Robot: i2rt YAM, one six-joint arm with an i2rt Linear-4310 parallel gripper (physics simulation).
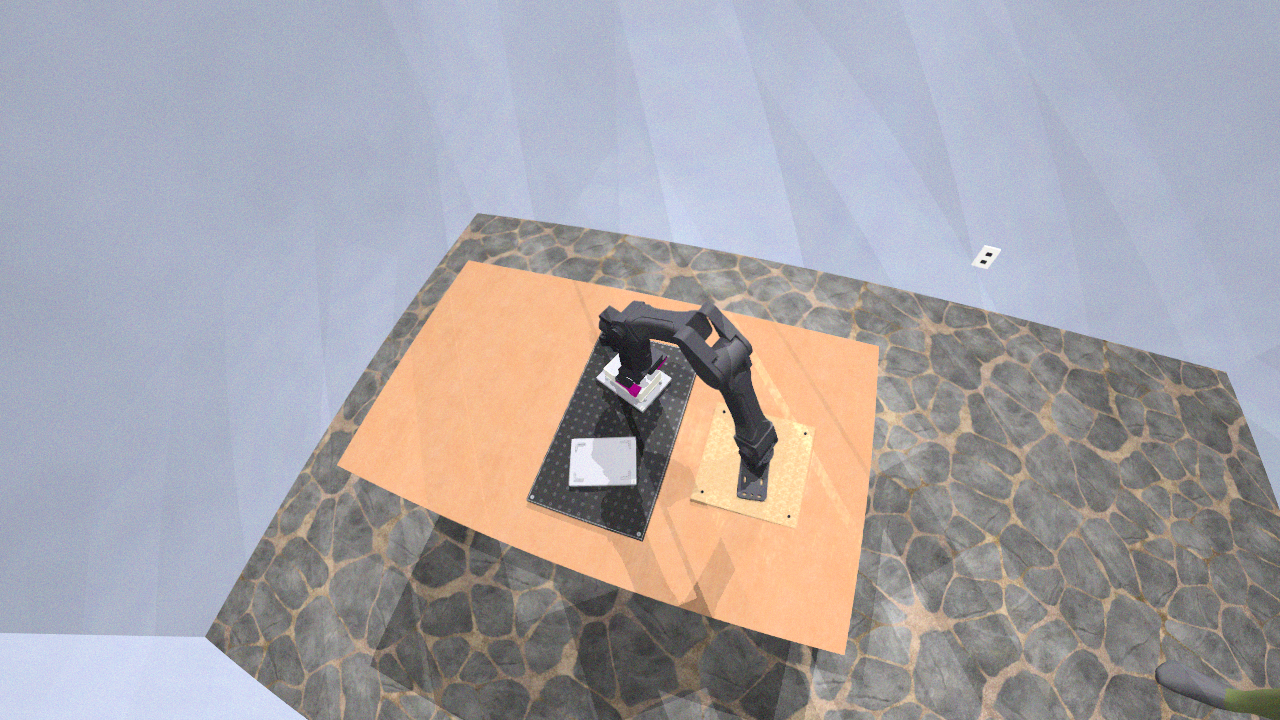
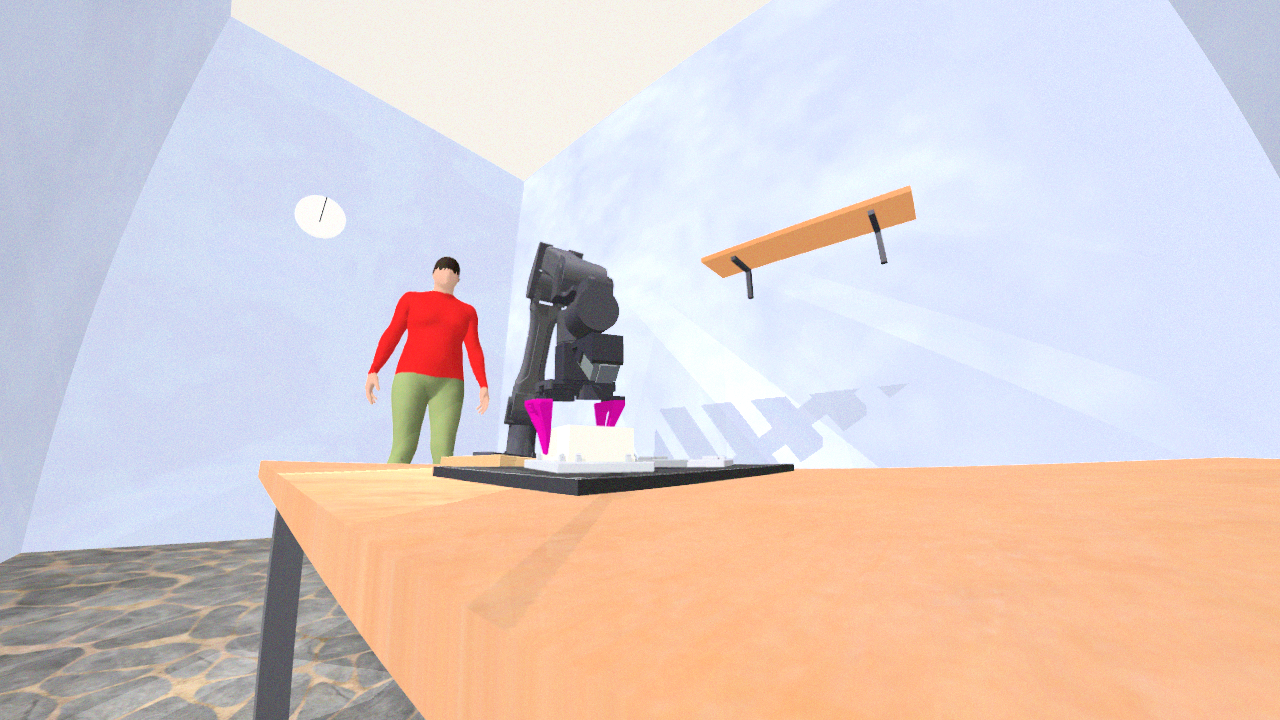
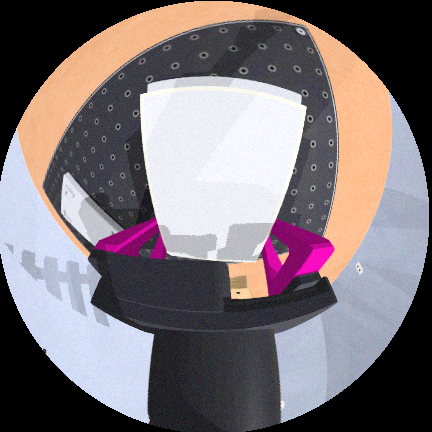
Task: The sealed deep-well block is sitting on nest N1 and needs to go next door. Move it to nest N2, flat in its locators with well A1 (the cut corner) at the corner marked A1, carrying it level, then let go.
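Places are measured from the arm's base along level axes (x ahead, y left, z up), in centimetres.
Pixels of known places: gripper, fingertip midpoint: [image 1: 643,384] [image 3: 213,216]; arm's base, origin of the base link: [image 1: 755,458] [image 2: 519,461].
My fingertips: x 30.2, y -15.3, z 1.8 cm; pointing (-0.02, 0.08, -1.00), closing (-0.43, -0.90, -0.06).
Note:
Ahead of a thing's pixels: the offset from my fingertips to its top centre. Level surfaces: height alone.
The sealed white deep-well block {dz +3.2, dx +3.3, dy -1.9 cm} [image 1: 616,373] [image 2: 590,440] [image 3: 221,160] sits flat on nest N1 {dz -0.1, dx +3.3, dy -2.0 cm} [image 1: 652,393] [image 2: 626,465] [image 3: 225,82] at the far end of the black perforated board {dz -2.2, dx +4.5, dy +10.8 cm} [image 1: 626,512] [image 2: 626,483] [image 3: 100,132]. My gripper [image 1: 640,385] [image 2: 575,416] [image 3: 213,216] is down over the block. Its magenta fingers press on the block's two long sides at the near end. Nest N2 {dz -0.5, dx +6.1, dy +21.8 cm} [image 1: 602,462] [image 3: 76,205] is a bare white plate at the board's other end. The cut corner and the A1 mark are too small to make out.
The board lies on an orange table {dz -3.5 cm} [image 1: 447,403] [image 2: 805,582]. The arm's base stands on a pale wooden plate [image 1: 792,483] beside the board. A person in a red top [image 2: 433,340] stands behind the table. A wall shelf [image 2: 805,235] hangs high on the right.

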